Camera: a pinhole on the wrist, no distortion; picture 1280 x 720 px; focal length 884.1 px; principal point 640.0 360.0 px. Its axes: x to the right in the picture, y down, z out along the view. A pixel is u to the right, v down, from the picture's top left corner.
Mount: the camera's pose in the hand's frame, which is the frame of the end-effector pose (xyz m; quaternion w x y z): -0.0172 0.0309 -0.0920 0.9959 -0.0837 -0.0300 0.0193
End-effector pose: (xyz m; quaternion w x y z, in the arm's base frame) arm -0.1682 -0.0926 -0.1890 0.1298 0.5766 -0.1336 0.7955
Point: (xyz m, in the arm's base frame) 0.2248 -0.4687 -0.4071
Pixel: 176 541
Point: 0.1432 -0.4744 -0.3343
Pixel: 293 619
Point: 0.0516 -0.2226 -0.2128
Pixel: 480 252
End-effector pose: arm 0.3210 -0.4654 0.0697 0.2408 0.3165 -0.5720 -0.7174
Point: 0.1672 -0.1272 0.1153
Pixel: 428 91
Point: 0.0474 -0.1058 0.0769
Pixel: 596 34
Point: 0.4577 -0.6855 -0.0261
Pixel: behind the camera
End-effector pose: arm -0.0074 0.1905 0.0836 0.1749 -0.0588 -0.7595 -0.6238
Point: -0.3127 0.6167 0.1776
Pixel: 1158 280
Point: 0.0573 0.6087 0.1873
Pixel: 590 532
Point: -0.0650 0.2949 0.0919
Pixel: 964 111
